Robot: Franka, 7 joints.
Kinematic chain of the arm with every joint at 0, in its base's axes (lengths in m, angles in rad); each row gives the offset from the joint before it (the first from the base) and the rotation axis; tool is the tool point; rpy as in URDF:
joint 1: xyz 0 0 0.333 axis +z
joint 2: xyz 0 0 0 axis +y
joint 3: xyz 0 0 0.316 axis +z
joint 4: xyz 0.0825 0 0 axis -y
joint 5: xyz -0.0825 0 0.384 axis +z
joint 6: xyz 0 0 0 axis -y
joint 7: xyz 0.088 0 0 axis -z
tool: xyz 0 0 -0.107 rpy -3.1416 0 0
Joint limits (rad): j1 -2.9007..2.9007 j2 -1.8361..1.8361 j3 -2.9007..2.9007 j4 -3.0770..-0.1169 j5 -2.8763..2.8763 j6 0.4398..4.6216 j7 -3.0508..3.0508
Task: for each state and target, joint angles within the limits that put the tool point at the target. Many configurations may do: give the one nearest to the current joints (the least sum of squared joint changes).
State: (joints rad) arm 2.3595 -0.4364 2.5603 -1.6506 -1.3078 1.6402 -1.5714
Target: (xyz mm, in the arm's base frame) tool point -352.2 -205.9 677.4
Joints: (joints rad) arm 1.7317 0.5115 2.4951 -1.8556 -1.1318 0.9453 -1.5714
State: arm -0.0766 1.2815 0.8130 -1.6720 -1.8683 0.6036 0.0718
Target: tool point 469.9 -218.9 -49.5
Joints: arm -0.5332 1.4250 0.3980 -1.5343 -1.8944 0.7068 0.0718
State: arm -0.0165 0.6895 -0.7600 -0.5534 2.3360 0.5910 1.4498
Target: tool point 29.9 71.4 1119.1
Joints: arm 0.1446 -0.0148 -0.5693 -0.2233 2.4171 1.3080 1.4498
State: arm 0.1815 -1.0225 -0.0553 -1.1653 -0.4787 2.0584 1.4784
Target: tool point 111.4 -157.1 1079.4
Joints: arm 0.2243 -0.6611 -0.2912 -1.1950 -0.5005 2.1132 1.4784
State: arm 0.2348 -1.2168 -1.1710 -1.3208 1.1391 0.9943 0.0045
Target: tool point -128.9 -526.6 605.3
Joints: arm 0.3483 -1.3319 -1.4116 -1.5009 1.0451 0.9643 0.0045
